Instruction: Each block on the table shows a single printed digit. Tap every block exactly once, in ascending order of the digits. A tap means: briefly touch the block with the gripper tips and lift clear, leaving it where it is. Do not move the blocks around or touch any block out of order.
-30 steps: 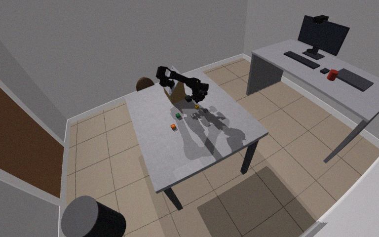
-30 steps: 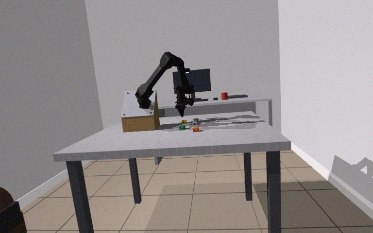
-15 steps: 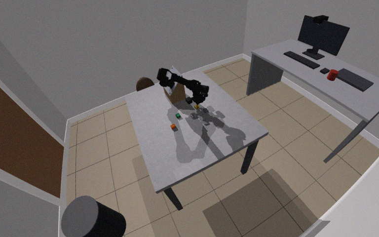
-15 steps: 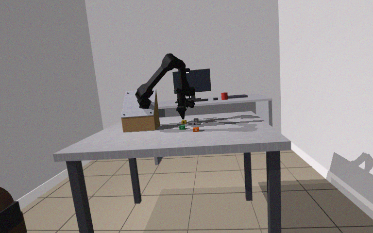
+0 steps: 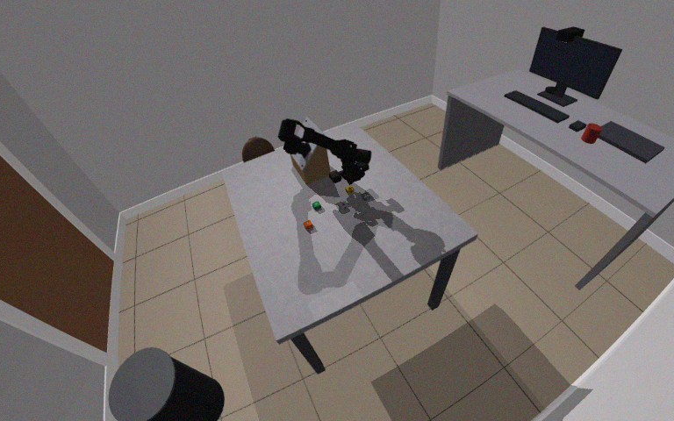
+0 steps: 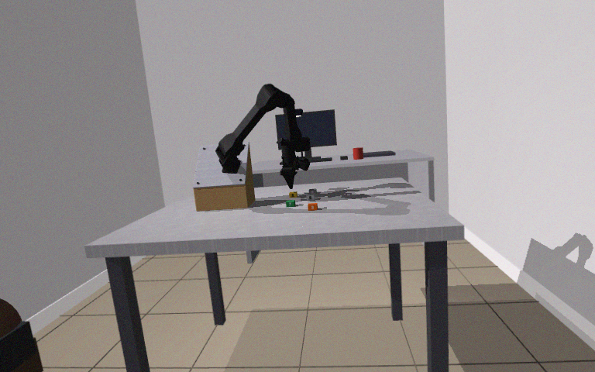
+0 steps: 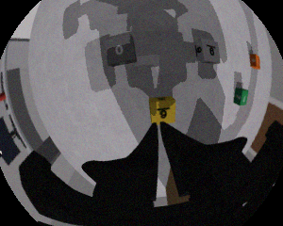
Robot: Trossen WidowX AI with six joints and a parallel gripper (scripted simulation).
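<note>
Right now the yellow block is 10 mm ahead of my gripper tip, 10 mm to the right of it and 20 mm below it. From my gripper tip the other things lie so: orange block (140 mm ahead, 260 mm to the right, 20 mm below); then green block (40 mm ahead, 190 mm to the right, 20 mm below).
</note>
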